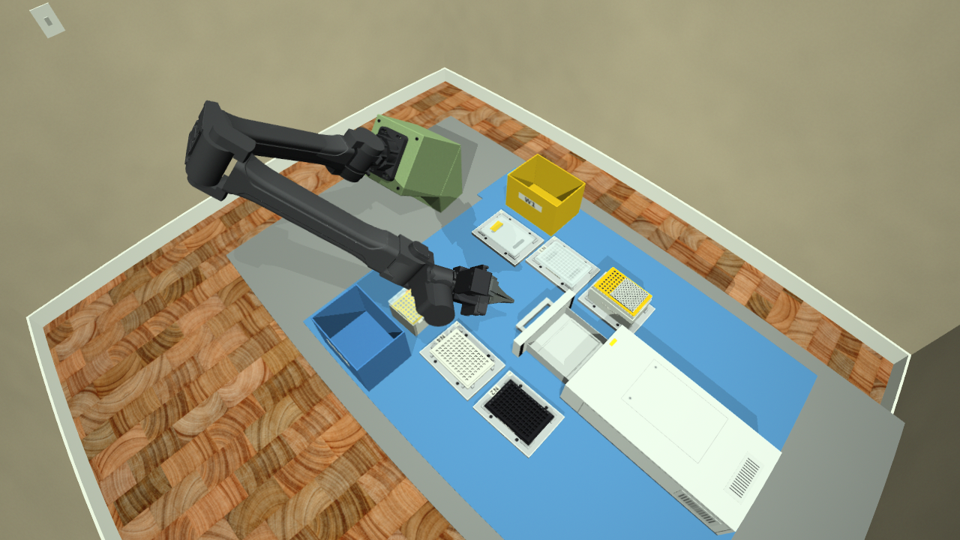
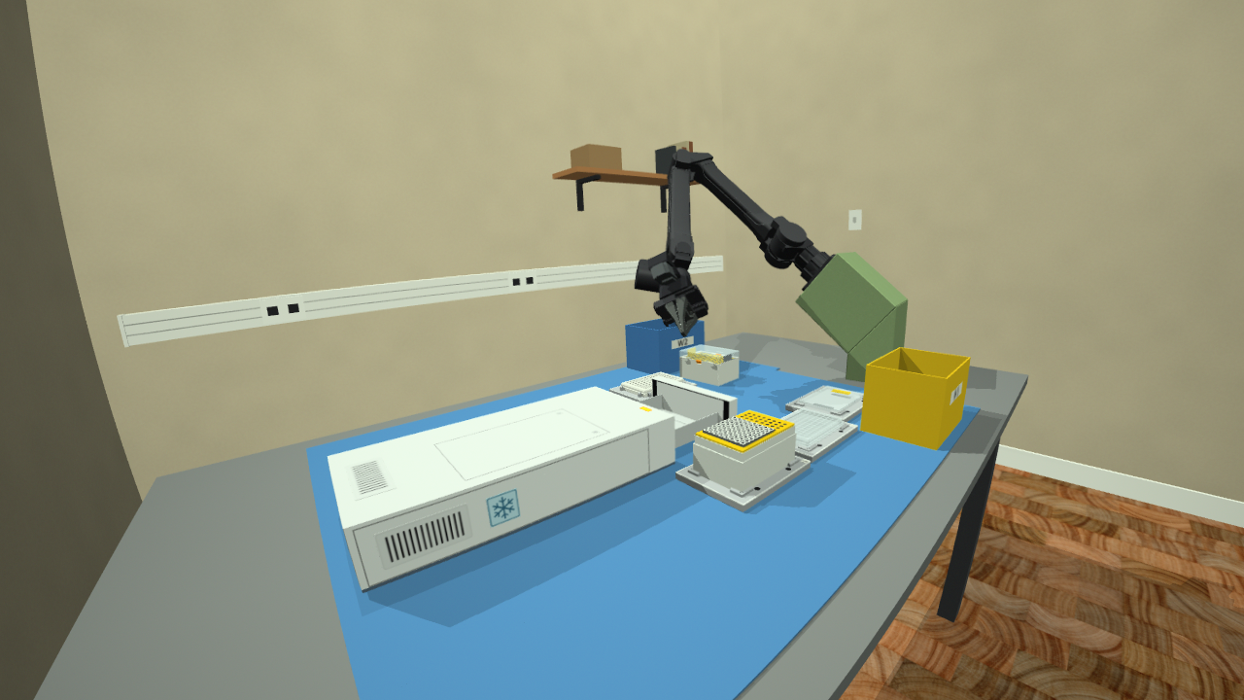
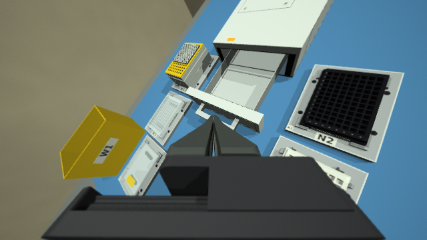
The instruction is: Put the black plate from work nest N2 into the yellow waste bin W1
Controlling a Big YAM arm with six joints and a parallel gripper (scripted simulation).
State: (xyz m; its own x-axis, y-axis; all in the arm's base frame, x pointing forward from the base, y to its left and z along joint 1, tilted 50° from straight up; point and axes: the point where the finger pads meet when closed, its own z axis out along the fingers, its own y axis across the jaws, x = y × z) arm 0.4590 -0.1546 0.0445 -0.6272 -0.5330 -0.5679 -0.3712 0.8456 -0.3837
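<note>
Now: hand 15 cm to the left of the black plate, 14 cm above it and 13 cm short of it. Also, from my hand: drawer (18 cm ahead, 12 cm below, 4 cm to the left); white well plate (14 cm below, 12 cm to the right, 4 cm behind); work nest N2 (15 cm to the right, 15 cm below, 13 cm ahead).
</note>
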